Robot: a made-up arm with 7 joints. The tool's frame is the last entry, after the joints.
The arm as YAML. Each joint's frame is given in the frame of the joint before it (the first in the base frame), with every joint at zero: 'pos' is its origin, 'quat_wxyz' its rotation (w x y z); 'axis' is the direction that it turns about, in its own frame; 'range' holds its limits. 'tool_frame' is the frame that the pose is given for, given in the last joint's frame.
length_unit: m
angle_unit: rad
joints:
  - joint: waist
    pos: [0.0, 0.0, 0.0]
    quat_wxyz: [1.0, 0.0, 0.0, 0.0]
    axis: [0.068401, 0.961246, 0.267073]
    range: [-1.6, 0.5]
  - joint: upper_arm
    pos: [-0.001, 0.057, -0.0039]
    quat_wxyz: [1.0, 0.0, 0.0, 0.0]
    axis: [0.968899, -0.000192, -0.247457]
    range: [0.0, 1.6]
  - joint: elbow
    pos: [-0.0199, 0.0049, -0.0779]
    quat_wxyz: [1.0, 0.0, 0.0, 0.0]
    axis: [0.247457, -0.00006, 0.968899]
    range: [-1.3, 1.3]
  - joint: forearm
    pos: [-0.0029, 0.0, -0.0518]
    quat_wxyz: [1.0, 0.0, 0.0, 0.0]
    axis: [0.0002, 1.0, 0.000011]
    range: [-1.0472, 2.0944]
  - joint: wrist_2
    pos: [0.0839, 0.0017, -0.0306]
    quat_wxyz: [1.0, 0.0, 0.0, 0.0]
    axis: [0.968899, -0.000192, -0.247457]
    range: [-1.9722, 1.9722]
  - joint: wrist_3
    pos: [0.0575, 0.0, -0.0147]
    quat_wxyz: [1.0, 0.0, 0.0, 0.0]
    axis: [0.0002, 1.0, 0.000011]
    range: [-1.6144, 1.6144]
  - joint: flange
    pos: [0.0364, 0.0, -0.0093]
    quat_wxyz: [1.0, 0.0, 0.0, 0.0]
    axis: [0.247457, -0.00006, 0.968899]
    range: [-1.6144, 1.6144]
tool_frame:
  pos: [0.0, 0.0, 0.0]
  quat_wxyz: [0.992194, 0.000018, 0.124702, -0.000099]
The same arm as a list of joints. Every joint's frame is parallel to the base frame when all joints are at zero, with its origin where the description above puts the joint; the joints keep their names.
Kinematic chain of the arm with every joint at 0, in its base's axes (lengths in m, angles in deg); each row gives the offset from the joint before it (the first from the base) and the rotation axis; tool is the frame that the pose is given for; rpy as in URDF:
waist: xyz 0 0 0 axis 0.068403 0.961235 0.26711
upper_arm: xyz -0.001 0.057 -0.0039 axis 0.968889 -0.0002 -0.247497
elbow: xyz -0.0199 0.0049 -0.0779 axis 0.247497 -0.0001 0.968889
forearm: xyz -0.0029 0 -0.0518 axis 0.0002 1 0
wrist_2: xyz 0.0839 0.0017 -0.0306 axis 0.968889 -0.0002 -0.247497
wrist_3: xyz 0.0575 0 -0.0147 axis 0.0002 1 0
flange: xyz 0.0364 0 -0.0093 axis 0.247497 -0.0001 0.968889
tool: xyz 0 0 0 rpy 0 14.33 -0.01
Joint limits (deg, base to tool): -91.67..28.65 0..91.67 -74.48..74.48 -60..120 -113..113 -92.5..92.5 -92.5..92.5

